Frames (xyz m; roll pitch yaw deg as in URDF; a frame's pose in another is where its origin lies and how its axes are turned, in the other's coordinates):
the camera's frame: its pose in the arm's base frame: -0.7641 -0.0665 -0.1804 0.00 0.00 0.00
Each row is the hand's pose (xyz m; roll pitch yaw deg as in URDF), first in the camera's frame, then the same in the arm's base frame.
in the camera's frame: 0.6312 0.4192 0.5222 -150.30 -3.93 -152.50
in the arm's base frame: -0.1329 0.3527 0.3418 -150.30 -3.93 -152.50
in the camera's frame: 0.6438 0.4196 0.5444 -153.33 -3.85 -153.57
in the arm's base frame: -0.1203 0.3531 0.3640 -153.33 -3.85 -153.57
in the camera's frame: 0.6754 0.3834 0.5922 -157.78 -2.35 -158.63
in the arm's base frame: -0.0887 0.3169 0.4118 -157.78 -2.35 -158.63
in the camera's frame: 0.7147 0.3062 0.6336 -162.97 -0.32 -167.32
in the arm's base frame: -0.0494 0.2397 0.4532 -162.97 -0.32 -167.32
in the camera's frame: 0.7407 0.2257 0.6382 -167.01 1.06 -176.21
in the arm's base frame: -0.0234 0.1592 0.4578 -167.01 1.06 -176.21
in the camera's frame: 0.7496 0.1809 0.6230 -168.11 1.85 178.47
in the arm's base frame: -0.0145 0.1144 0.4426 -168.11 1.85 178.47
